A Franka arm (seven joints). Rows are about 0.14 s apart.
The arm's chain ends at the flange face. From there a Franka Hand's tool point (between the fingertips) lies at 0.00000 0.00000 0.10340 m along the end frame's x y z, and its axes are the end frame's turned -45 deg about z.
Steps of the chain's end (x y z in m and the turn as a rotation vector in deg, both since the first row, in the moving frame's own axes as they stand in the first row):
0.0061, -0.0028, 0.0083, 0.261, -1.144, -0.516
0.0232, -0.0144, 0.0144, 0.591, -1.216, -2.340
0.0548, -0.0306, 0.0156, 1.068, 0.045, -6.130
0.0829, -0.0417, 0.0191, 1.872, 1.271, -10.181
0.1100, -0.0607, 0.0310, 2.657, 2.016, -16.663
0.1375, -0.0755, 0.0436, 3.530, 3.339, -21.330
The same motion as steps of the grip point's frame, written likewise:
0.0052, 0.0005, 0.0083, 0.993, -0.624, -0.516
0.0257, 0.0039, 0.0144, 1.278, -0.442, -2.340
0.0617, 0.0157, 0.0156, 0.723, 0.787, -6.130
0.0920, 0.0280, 0.0190, 0.425, 2.222, -10.181
0.1265, 0.0332, 0.0308, 0.453, 3.304, -16.663
0.1591, 0.0420, 0.0432, 0.135, 4.857, -21.330

